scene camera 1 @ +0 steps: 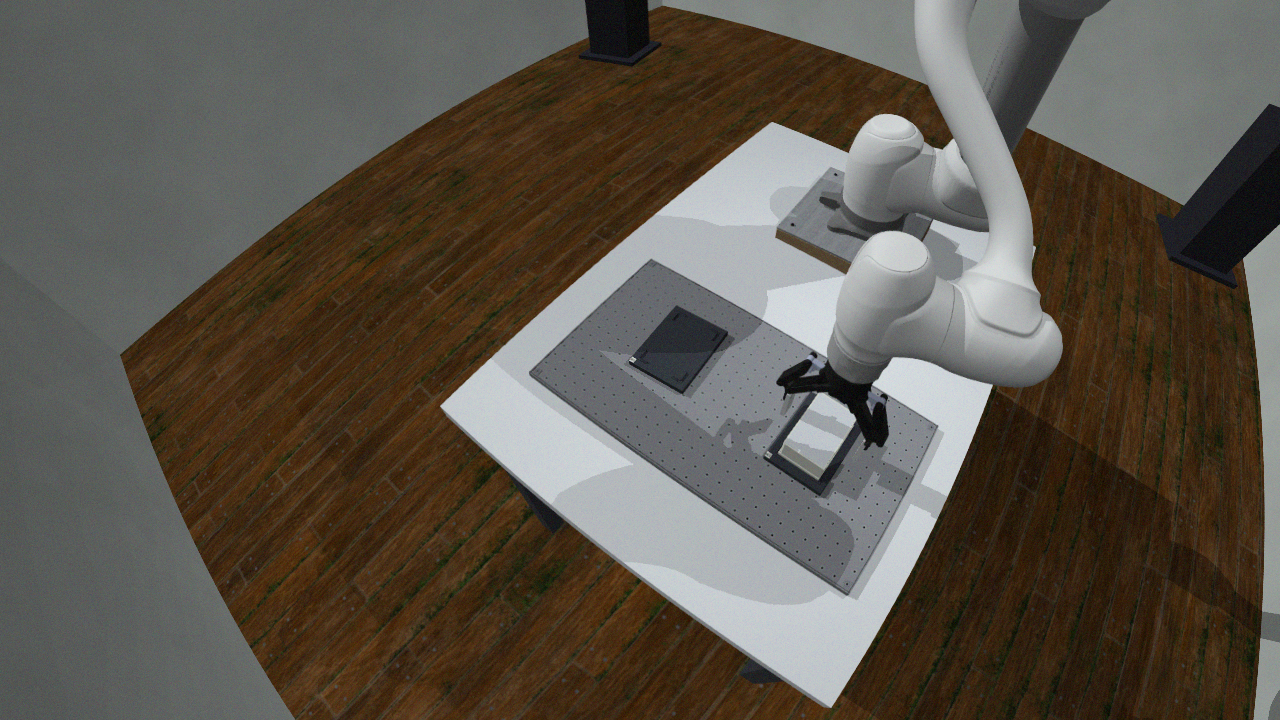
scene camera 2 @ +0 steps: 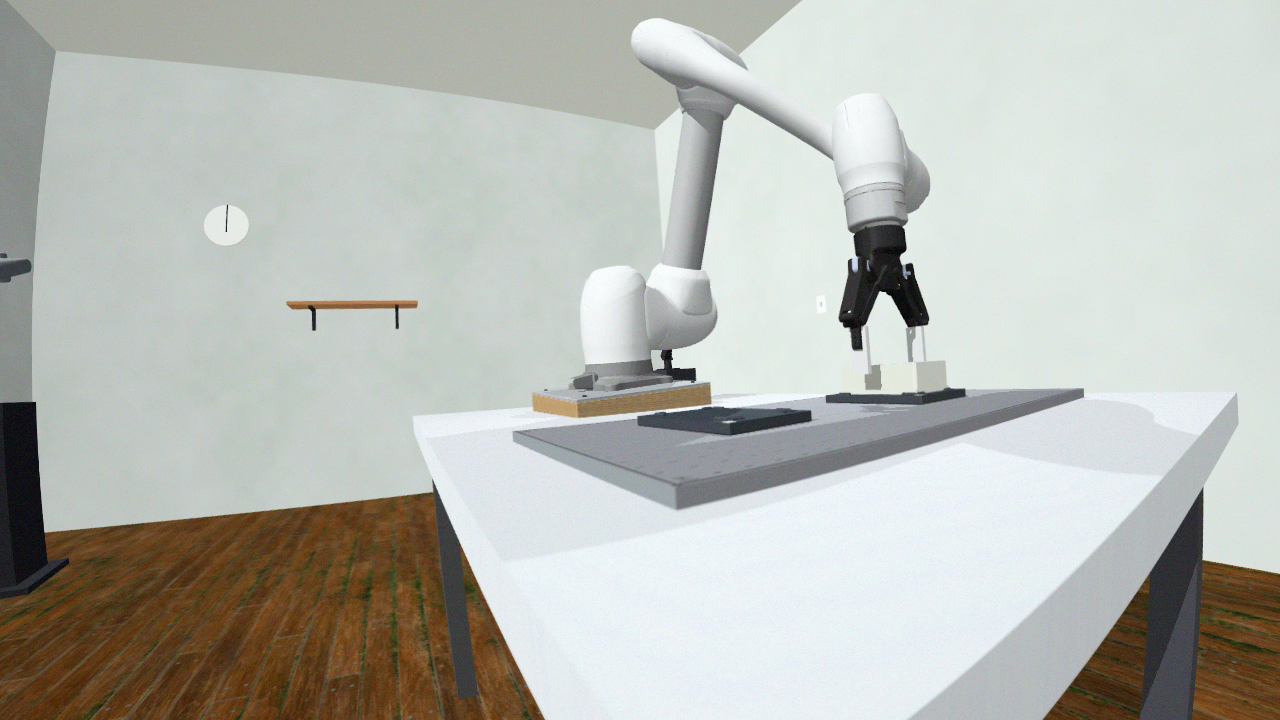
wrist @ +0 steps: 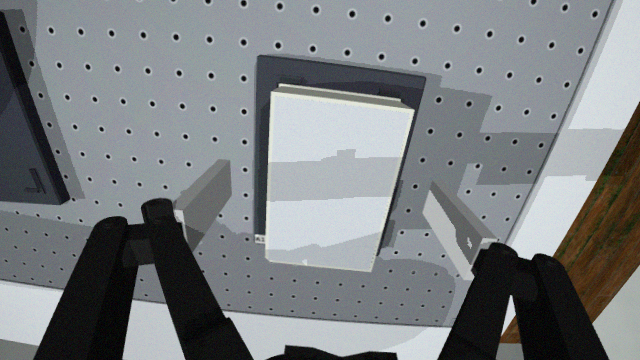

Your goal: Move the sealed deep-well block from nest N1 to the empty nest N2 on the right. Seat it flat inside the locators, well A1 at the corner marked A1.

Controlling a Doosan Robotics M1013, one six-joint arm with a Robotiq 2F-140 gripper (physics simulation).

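Pixels of known places: gripper, fingertip midpoint: point(scene camera 1: 821, 431) point(scene camera 2: 891, 371) point(wrist: 330, 187); arm's base, origin of the base link: point(scene camera 1: 869, 218) point(scene camera 2: 620, 385).
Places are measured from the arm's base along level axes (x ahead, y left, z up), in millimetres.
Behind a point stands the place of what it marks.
The pale, white-topped block point(scene camera 1: 819, 436) @(x 623, y 53, z 16 mm) point(scene camera 2: 926, 377) @(x 667, y 27, z -5 mm) point(wrist: 340, 130) @(x 564, y 62, z 16 mm) lies in the dark nest N1 point(scene camera 1: 794, 473) @(x 684, y 39, z -26 mm) point(scene camera 2: 955, 393) @(x 693, y 65, z -31 mm) point(wrist: 340, 70) @(x 532, y 66, z -26 mm). An A1 label point(wrist: 260, 239) @(x 672, y -15, z -26 mm) shows at one corner of that nest in the wrist view. The dark nest N2 point(scene camera 1: 680, 349) @(x 544, y -247, z -26 mm) point(scene camera 2: 725, 419) @(x 593, y -307, z -25 mm) point(wrist: 22, 135) @(x 555, y -206, z -26 mm) is empty, with corner locators and a small pale label at one corner in scene camera 1. My gripper point(scene camera 1: 827, 420) @(x 607, y 53, z 5 mm) point(scene camera 2: 892, 347) @(x 607, y 53, z 5 mm) point(wrist: 330, 187) @(x 607, y 53, z 5 mm) is open and empty above the block. Its fingers stand out past the block's two long sides, with gaps. In scene camera 2 the pad ends are near the block's top.
Both nests stand on a grey perforated board point(scene camera 1: 716, 483) @(x 753, y -74, z -38 mm) point(scene camera 2: 626, 456) @(x 612, y -440, z -38 mm) point(wrist: 125, 90) @(x 531, y -104, z -38 mm), which lies on the white table point(scene camera 1: 644, 546) @(x 901, y -130, z -50 mm) point(scene camera 2: 805, 555) @(x 800, y -495, z -50 mm). The arm's base stands on a wood-edged plate point(scene camera 1: 810, 241) @(x 146, y -112, z -13 mm) point(scene camera 2: 626, 402) @(x 152, y -97, z -29 mm) behind the board. A table edge shows at the right of the wrist view.
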